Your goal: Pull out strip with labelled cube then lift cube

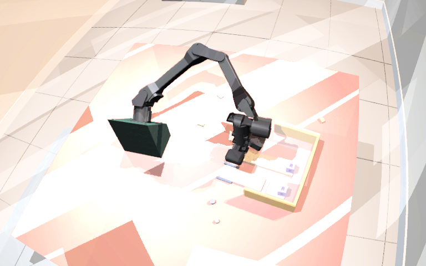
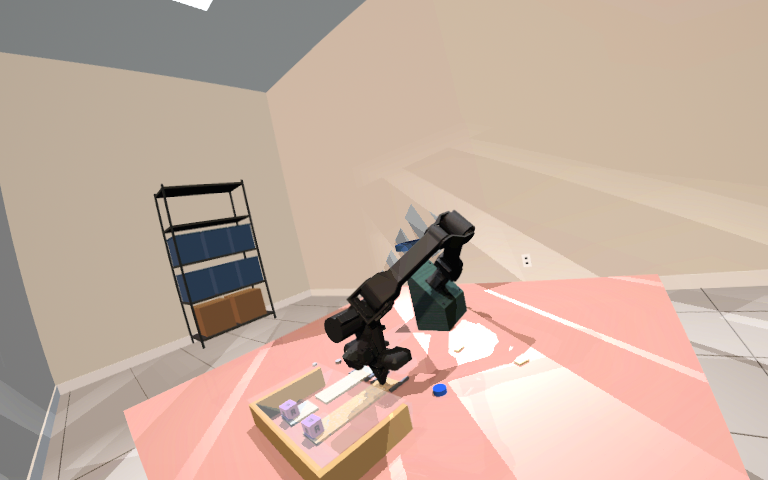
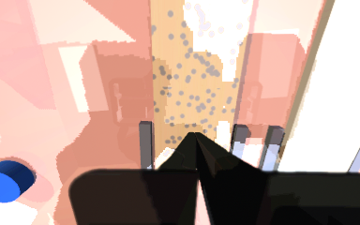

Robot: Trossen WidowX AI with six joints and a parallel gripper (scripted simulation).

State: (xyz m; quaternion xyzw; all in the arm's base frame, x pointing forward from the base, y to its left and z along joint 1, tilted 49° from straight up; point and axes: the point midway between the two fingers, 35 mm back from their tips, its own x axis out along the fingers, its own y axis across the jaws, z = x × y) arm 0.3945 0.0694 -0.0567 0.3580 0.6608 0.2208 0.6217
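Right now the blue disc is 150 mm to the left of my gripper tip and 10 mm behind it.
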